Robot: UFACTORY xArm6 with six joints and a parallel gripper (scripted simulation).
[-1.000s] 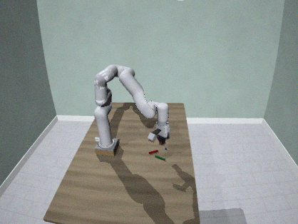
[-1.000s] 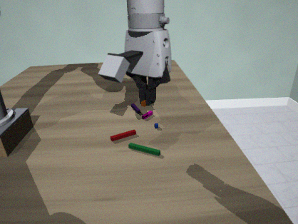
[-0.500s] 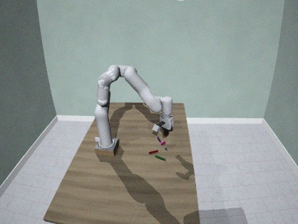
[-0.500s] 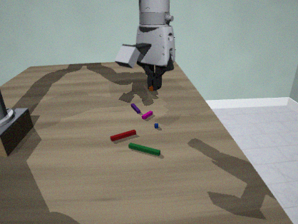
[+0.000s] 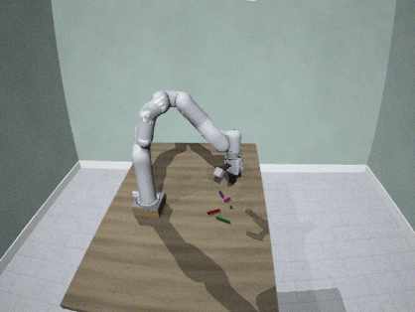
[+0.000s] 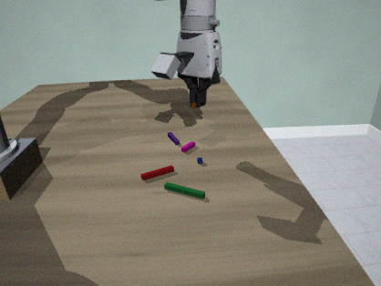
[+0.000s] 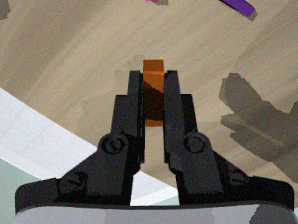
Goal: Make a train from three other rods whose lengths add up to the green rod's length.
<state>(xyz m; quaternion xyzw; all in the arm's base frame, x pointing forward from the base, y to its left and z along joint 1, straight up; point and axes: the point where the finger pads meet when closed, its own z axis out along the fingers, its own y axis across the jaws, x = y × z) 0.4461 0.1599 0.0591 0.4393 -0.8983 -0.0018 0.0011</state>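
Right now the purple rod is 12 cm below my hand, 6 cm behind it and 2 cm to the left of it. The rest, counted from my hand: orange rod: 2 cm below; red rod: 15 cm to the right, 12 cm below, 9 cm behind; blue rod: 12 cm below, 10 cm to the right.
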